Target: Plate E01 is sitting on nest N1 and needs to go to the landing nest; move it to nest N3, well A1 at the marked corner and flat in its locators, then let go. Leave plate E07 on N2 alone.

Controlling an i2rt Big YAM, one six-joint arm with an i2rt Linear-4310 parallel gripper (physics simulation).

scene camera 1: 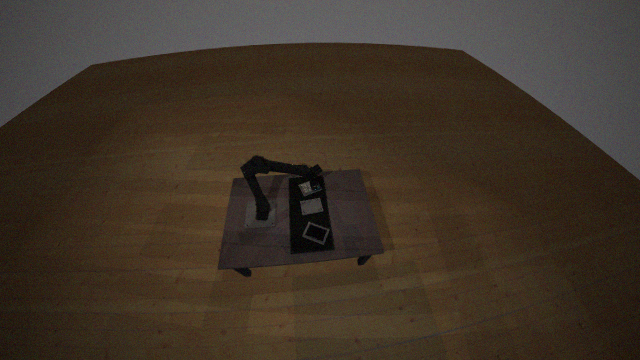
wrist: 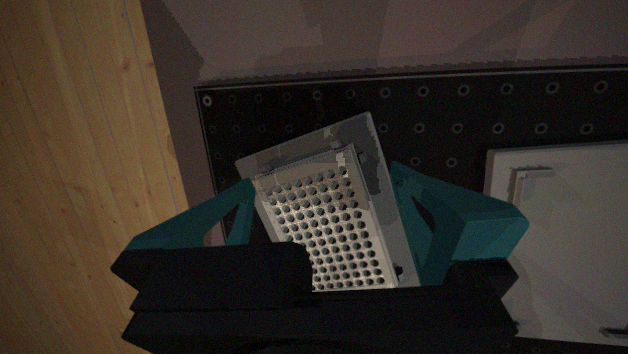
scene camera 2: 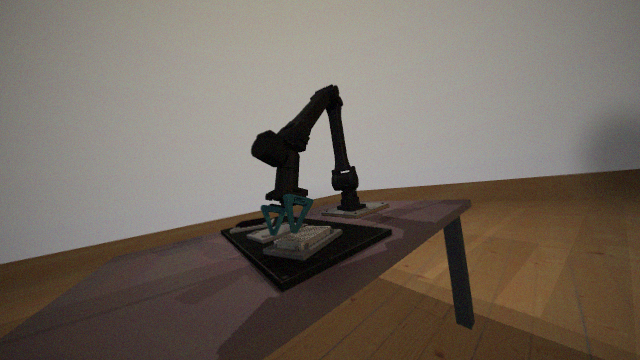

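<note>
A pale plate with a grid of wells (scene camera 1: 305,188) (scene camera 2: 311,236) (wrist: 330,225) sits on a grey nest (scene camera 2: 284,253) (wrist: 386,215) at one end of the black board. It looks turned relative to my fingers. My gripper (scene camera 2: 284,233) (wrist: 318,177) is open and empty. In the wrist view its teal fingertips stand either side of the plate's upper end; their exact height is hard to tell. A flat pale nest with corner locators (scene camera 1: 311,206) (scene camera 2: 256,236) (wrist: 565,240) bears no plate. A third nest (scene camera 1: 313,240) shows a pale border around a dark middle, possibly a dark plate. Labels and the marked corner are unreadable.
The black board with holes (scene camera 1: 296,215) (scene camera 2: 360,237) (wrist: 280,107) carries all three nests in a row. It lies on a purplish table (scene camera 1: 350,200) (scene camera 2: 150,270) (wrist: 350,25). The arm's base plate (scene camera 1: 250,220) (scene camera 2: 375,207) is beside the board. The table edge is near the plate's end.
</note>
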